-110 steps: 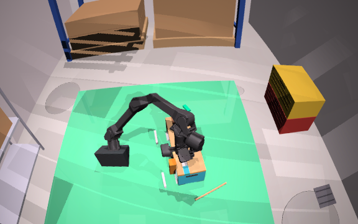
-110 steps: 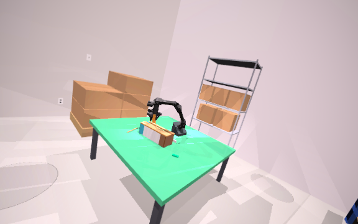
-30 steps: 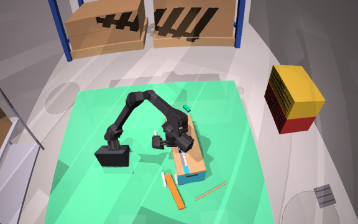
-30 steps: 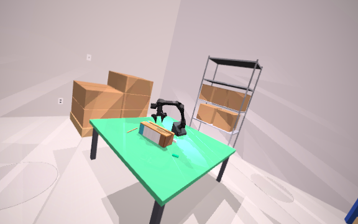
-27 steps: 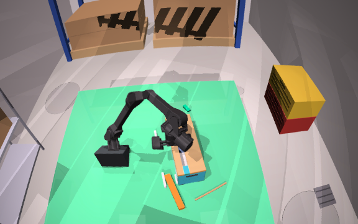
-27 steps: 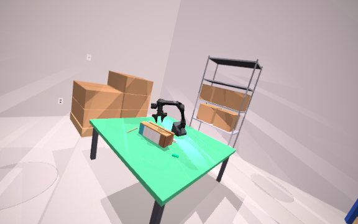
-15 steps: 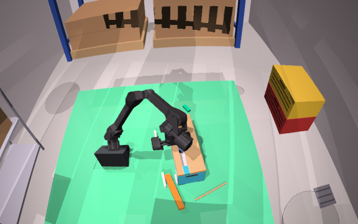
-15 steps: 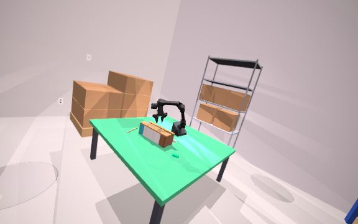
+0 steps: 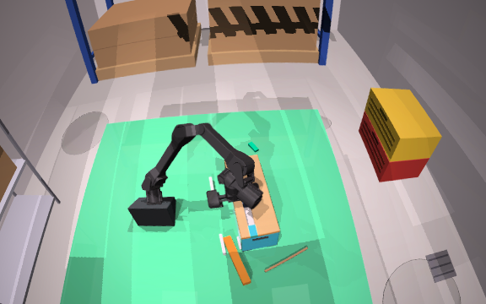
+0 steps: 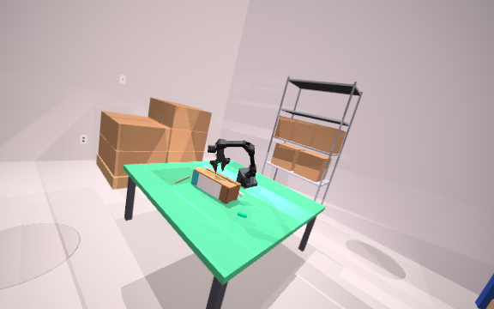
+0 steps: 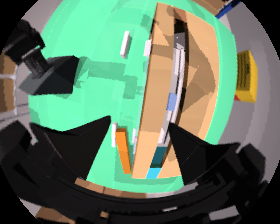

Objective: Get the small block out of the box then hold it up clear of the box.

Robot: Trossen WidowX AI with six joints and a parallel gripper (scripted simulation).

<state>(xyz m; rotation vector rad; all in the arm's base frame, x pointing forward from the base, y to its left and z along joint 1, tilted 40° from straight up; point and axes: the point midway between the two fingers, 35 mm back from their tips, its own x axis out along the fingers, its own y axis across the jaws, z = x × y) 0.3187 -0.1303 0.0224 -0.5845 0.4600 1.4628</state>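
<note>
My gripper tip is 3 cm short of the wooden box, 4 cm to the right of it and 7 cm above it. The rest, counted from my gripper tip: small block 5 cm ahead, 3 cm to the left, 5 cm below; thin wooden rod 17 cm ahead, 22 cm to the right, 13 cm below; orange bar 2 cm behind, 19 cm to the right, 12 cm below.
</note>
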